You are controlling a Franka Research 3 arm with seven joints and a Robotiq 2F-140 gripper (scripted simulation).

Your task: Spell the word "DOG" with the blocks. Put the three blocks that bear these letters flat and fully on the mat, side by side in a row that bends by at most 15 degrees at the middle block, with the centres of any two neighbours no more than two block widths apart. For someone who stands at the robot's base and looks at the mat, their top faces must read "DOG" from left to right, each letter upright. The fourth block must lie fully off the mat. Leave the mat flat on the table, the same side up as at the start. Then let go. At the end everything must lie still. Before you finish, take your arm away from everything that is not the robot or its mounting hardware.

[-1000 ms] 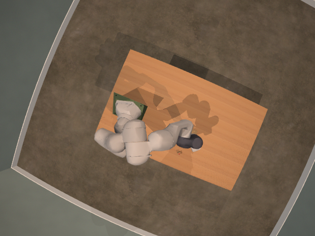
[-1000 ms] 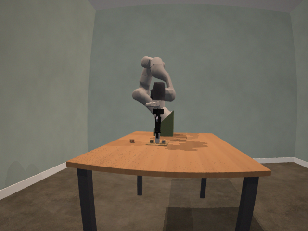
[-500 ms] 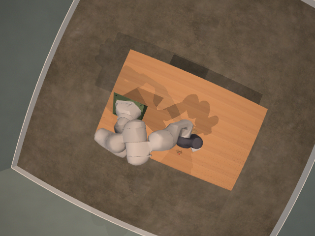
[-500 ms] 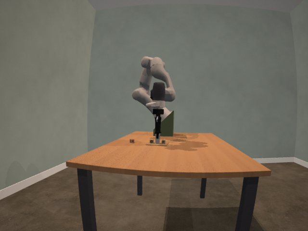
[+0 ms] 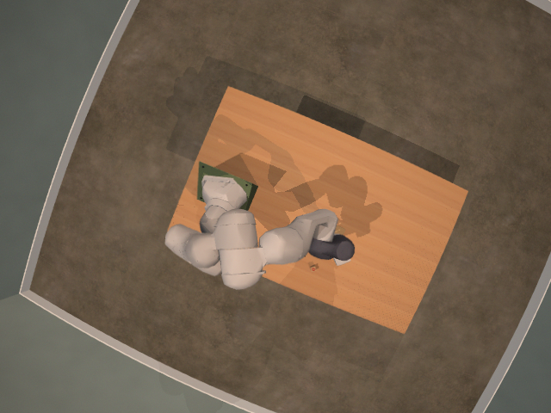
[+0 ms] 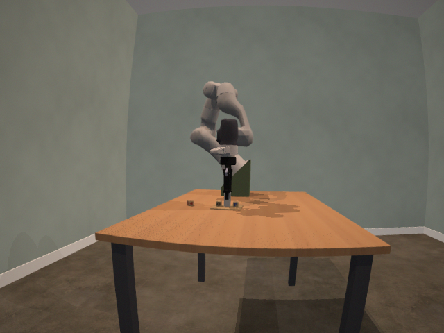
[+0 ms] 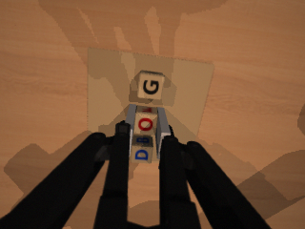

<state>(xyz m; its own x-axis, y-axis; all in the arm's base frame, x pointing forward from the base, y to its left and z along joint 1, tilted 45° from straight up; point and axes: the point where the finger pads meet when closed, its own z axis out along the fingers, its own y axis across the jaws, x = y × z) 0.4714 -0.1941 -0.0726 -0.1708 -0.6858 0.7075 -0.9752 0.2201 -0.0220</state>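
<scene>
Now: hand 4 cm above the mat. The rest, counted from my hand: G block: 1 cm behind, 4 cm to the right, 2 cm below.
</scene>
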